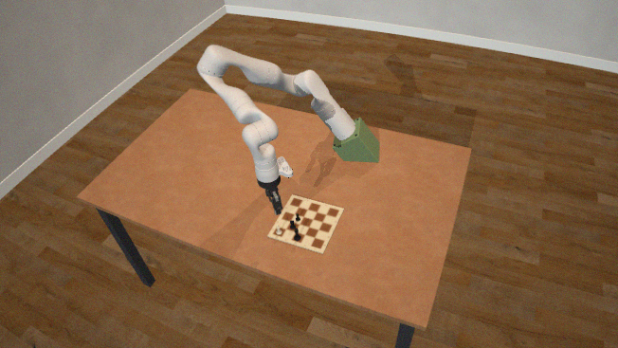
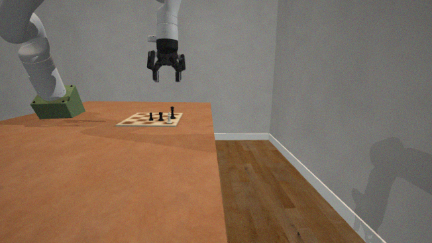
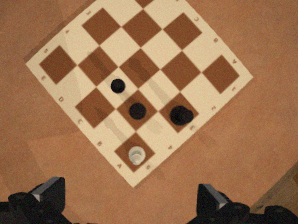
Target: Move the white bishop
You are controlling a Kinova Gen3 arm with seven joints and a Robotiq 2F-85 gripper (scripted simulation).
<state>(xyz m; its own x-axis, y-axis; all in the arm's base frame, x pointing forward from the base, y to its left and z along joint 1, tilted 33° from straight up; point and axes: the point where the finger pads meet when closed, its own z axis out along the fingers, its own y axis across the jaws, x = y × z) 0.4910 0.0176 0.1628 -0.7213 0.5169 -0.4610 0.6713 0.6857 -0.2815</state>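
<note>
My hand is 14 cm above the white bishop. From my hand the other things lie so: pawn 8 cm behind, 4 cm to the left, 15 cm below; then chessboard 8 cm behind, 7 cm to the left, 16 cm below.
</note>
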